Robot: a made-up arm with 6 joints.
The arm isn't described. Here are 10 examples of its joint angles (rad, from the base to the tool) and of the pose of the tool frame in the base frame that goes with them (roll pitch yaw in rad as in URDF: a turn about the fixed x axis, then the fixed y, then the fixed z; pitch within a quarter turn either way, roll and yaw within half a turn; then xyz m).
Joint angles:
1: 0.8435 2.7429 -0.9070 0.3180 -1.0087 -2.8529
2: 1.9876 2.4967 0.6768 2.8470 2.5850 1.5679
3: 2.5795 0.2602 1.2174 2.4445 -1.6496 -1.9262
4: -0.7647 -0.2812 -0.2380 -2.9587 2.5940 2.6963
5: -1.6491 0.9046 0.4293 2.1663 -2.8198 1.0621
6: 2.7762 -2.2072 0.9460 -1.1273 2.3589 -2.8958
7: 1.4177 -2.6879 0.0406 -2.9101 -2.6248 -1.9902
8: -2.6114 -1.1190 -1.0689 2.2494 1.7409 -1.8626
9: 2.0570 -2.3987 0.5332 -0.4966 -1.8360 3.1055
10: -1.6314 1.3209 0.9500 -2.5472 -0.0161 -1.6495
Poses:
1: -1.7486 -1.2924 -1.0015 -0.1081 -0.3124 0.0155
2: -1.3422 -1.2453 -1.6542 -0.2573 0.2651 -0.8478
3: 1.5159 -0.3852 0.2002 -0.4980 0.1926 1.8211
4: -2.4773 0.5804 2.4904 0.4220 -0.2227 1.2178
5: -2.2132 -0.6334 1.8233 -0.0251 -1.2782 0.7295
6: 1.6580 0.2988 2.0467 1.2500 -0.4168 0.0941
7: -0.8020 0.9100 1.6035 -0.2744 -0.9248 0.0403
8: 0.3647 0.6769 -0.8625 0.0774 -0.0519 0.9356
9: 2.3478 -0.8872 2.8724 0.6580 -0.9934 0.0720
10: -2.0831 0.3575 -1.6218 0.0275 -1.3764 0.3322
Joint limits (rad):
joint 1: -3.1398..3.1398
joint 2: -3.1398..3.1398
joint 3: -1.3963..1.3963
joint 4: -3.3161..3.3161
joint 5: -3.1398..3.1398
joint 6: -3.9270..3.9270
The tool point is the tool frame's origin. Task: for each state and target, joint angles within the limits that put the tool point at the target. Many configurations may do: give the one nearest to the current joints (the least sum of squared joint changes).
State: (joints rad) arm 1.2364 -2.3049 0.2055 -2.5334 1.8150 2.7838
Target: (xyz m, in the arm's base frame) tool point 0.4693 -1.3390 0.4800
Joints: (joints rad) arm 1.9896 -1.8137 1.0995 -2.6187 1.8150 2.7838
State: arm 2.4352 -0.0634 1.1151 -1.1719 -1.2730 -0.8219
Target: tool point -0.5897 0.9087 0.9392
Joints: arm 2.1923 0.5562 0.4651 -1.1904 -1.2730 -0.8219
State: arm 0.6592 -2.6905 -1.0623 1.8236 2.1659 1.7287
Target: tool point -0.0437 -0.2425 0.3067
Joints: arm 1.2095 -3.1380 -1.3963 1.2288 2.1659 1.7287
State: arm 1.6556 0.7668 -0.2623 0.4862 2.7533 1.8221
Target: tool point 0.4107 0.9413 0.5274
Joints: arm 1.2748 0.7693 -0.1330 0.4852 2.7533 1.8221
